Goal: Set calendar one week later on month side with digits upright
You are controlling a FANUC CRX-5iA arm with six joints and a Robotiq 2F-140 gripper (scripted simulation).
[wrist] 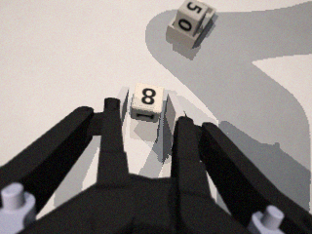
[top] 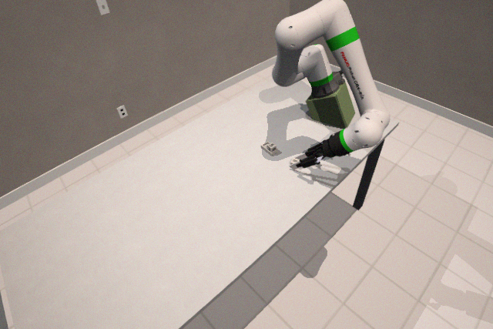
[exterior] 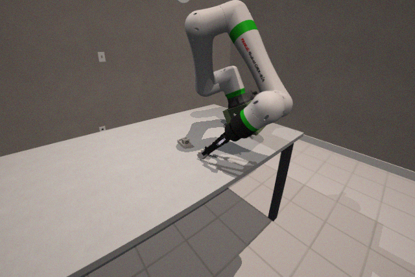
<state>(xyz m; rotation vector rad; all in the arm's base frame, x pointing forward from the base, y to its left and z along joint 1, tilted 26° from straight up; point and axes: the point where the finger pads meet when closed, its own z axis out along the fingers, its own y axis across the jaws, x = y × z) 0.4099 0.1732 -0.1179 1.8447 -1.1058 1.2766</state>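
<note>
The white calendar cube lies 2 cm to the right of my hand, 2 cm below it and 1 cm ahead of it.
</note>
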